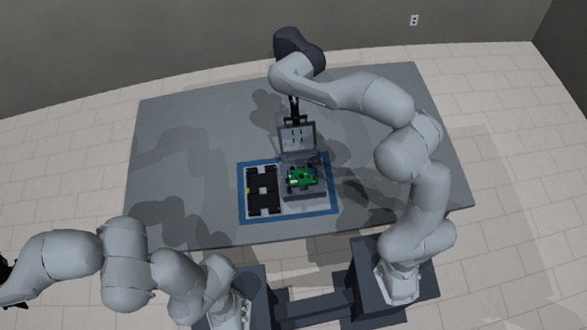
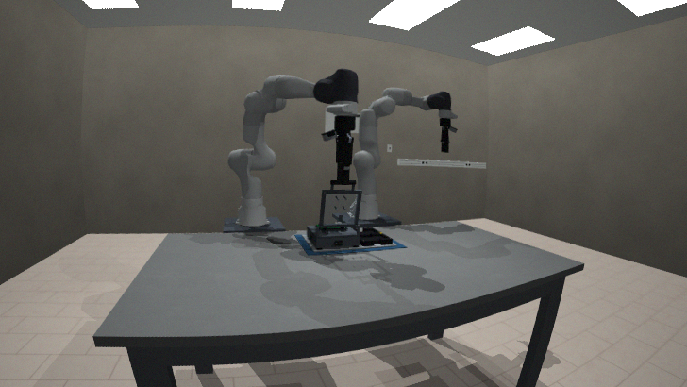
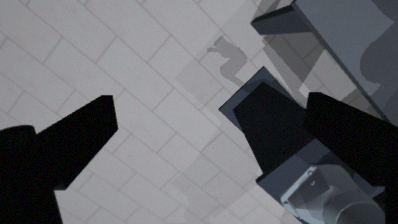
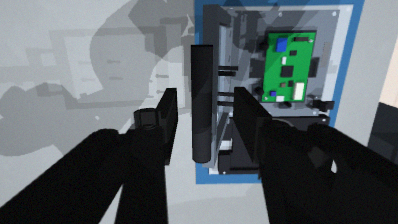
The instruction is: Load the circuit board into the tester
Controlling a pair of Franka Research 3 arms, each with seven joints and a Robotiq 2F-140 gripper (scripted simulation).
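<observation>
Right now my right hand is 20 mm past the clear lid and 110 mm above it. Round my right hand: green circuit board 140 mm behind, 20 mm to the left, 220 mm below; nest 140 mm behind, 20 mm to the left, 220 mm below; black tray 140 mm behind, 190 mm to the left, 270 mm below.
</observation>
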